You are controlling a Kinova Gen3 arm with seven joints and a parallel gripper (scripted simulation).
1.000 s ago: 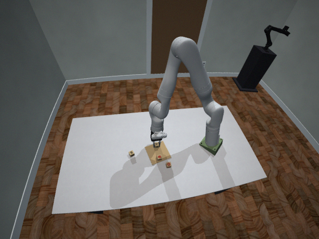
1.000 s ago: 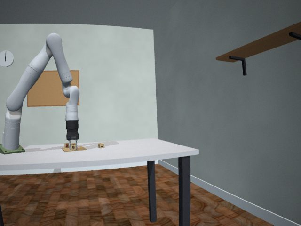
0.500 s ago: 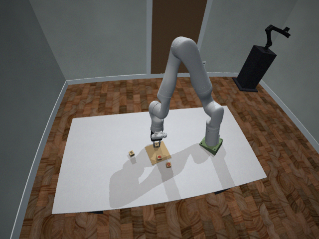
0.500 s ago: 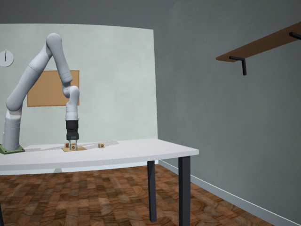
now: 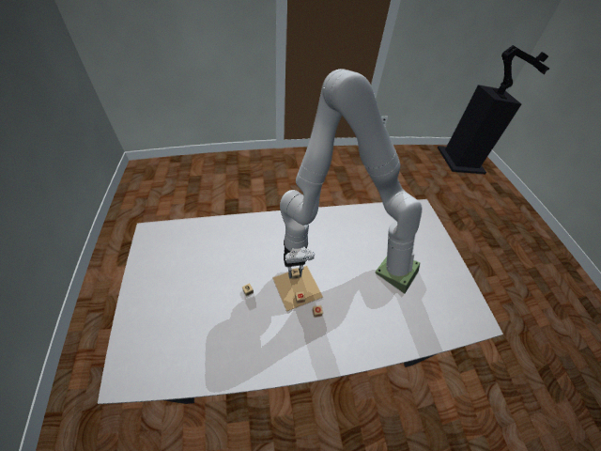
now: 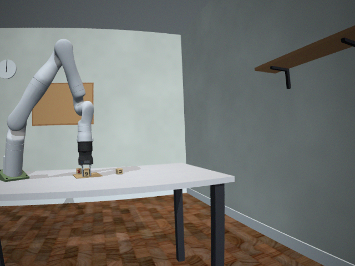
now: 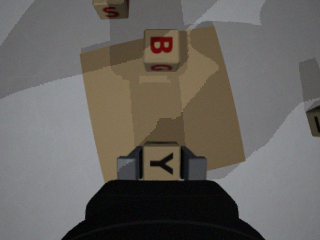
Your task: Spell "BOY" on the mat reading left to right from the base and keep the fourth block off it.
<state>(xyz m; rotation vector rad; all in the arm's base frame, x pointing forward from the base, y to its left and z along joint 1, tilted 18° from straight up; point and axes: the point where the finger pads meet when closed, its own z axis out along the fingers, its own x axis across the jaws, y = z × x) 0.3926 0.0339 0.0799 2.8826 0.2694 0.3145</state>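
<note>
Now: the Y block right at my hand. Also, from my hand: tan mat 50 mm to the left, 20 mm below, 10 mm behind; O block 150 mm to the left, 70 mm behind, 10 mm below; B block 90 mm to the left, 20 mm behind.
</note>
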